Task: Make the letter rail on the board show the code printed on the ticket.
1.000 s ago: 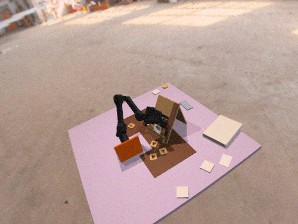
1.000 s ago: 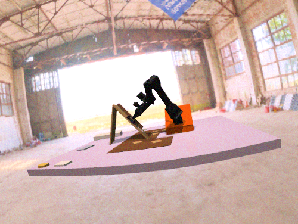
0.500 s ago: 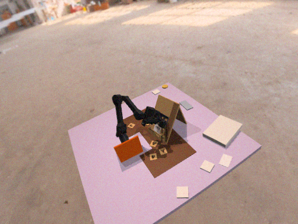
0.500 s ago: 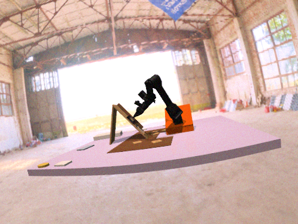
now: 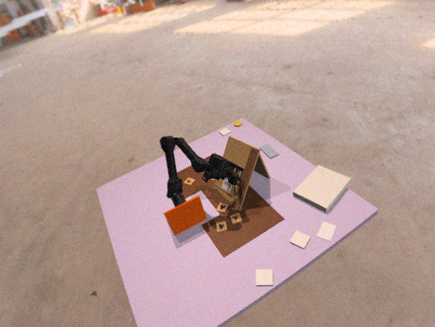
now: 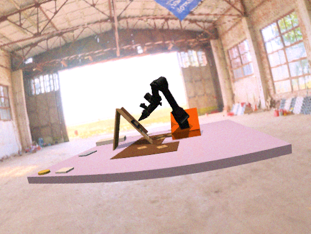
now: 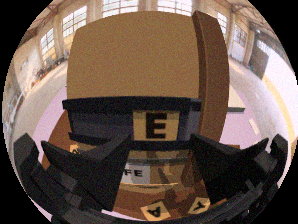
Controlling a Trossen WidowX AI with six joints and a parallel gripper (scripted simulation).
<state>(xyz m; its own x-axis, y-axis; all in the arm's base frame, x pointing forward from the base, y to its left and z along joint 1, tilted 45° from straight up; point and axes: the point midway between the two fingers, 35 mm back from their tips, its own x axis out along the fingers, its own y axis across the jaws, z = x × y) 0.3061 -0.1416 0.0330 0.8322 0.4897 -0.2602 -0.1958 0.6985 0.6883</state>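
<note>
Now: the white ticket 10 cm below my gripper tip, 4 cm to the left of it and 4 cm behind it. The rest, counted from my gripper tip: cream slab: 39 cm ahead, 30 cm to the right, 15 cm below; brown mat: 17 cm below, 14 cm behind, 6 cm to the left; grey plate: 39 cm ahead, 19 cm to the left, 17 cm below.
</note>
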